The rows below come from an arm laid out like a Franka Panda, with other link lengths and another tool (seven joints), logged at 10 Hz.
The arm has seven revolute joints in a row. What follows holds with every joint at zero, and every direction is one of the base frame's. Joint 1 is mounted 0.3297 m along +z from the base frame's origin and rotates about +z. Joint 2 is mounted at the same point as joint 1 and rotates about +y. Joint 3 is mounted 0.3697 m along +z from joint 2 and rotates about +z. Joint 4 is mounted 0.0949 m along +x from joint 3 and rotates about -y. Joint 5 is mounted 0.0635 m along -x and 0.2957 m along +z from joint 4 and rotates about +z. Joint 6 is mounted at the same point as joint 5 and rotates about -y. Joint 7 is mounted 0.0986 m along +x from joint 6 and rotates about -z. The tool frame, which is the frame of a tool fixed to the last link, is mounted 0.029 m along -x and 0.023 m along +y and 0.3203 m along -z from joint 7; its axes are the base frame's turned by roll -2.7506, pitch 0 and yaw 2.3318 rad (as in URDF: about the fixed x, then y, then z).
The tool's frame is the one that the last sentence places.
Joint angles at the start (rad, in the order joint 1, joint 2, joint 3, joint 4, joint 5, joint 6, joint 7): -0.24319, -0.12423, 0.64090, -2.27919, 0.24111, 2.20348, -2.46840
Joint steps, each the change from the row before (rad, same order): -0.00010, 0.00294, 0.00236, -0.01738, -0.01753, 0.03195, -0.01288; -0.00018, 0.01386, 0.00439, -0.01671, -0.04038, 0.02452, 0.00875; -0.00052, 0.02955, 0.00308, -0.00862, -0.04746, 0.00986, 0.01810; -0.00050, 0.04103, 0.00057, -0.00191, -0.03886, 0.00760, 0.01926; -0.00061, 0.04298, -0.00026, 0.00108, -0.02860, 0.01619, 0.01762
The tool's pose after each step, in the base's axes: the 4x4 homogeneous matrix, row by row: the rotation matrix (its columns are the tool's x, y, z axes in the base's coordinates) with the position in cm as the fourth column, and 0 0 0 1 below. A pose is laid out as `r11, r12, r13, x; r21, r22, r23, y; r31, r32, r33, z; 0, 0, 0, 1`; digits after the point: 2 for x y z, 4 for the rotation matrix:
0.3560, -0.8623, 0.3601, 41.64; -0.9286, -0.2835, 0.2392, 17.59; -0.1042, -0.4195, -0.9017, 26.52; 0, 0, 0, 1
0.3714, -0.8556, 0.3606, 41.82; -0.9252, -0.3088, 0.2203, 16.93; -0.0771, -0.4155, -0.9063, 25.68; 0, 0, 0, 1
0.3823, -0.8577, 0.3437, 41.79; -0.9223, -0.3313, 0.1990, 16.19; -0.0568, -0.3931, -0.9177, 24.45; 0, 0, 0, 1
0.3861, -0.8651, 0.3201, 41.82; -0.9210, -0.3423, 0.1858, 15.67; -0.0511, -0.3665, -0.9290, 23.02; 0, 0, 0, 1
0.3852, -0.8716, 0.3033, 42.12; -0.9212, -0.3437, 0.1822, 15.46; -0.0546, -0.3495, -0.9353, 21.68; 0, 0, 0, 1

